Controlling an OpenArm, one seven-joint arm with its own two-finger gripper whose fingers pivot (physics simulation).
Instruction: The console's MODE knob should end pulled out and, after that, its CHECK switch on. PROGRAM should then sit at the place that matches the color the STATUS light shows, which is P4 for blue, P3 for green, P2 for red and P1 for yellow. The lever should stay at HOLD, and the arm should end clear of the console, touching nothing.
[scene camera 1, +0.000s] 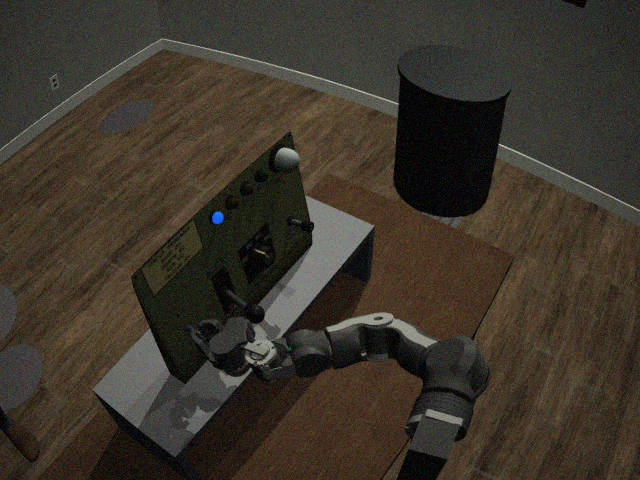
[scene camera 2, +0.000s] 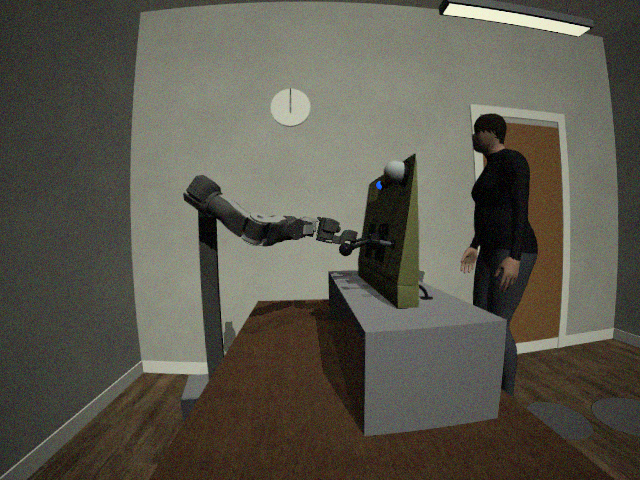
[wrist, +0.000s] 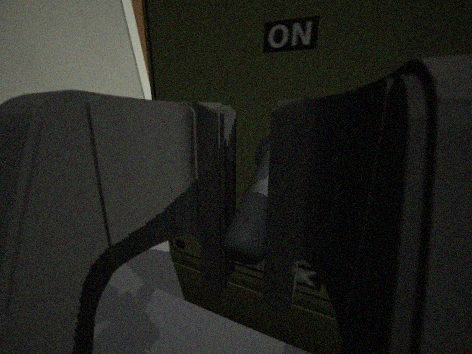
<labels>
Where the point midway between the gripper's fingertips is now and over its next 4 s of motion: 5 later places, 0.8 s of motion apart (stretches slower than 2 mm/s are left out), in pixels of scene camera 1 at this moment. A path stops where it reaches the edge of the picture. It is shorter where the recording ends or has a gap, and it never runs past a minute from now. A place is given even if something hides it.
My gripper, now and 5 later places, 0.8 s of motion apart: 199, 335; 199, 332; 197, 331; 192, 324; 194, 327; 192, 324
</labels>
